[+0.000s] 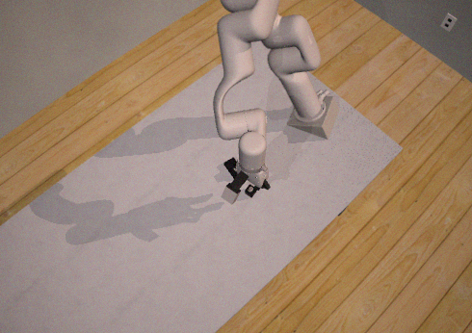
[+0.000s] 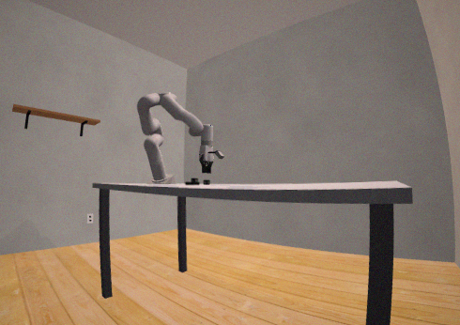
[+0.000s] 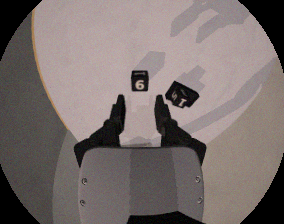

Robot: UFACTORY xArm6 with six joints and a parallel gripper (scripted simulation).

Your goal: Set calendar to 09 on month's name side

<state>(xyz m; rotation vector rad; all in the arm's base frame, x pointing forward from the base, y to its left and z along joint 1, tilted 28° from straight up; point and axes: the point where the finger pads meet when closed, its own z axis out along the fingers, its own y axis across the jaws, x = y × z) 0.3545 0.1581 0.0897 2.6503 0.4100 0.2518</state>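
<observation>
My hand is 80 mm above the black date cube. The rest, counted from my hand: black cube: 90 mm to the right, 70 mm below, 10 mm behind.
</observation>
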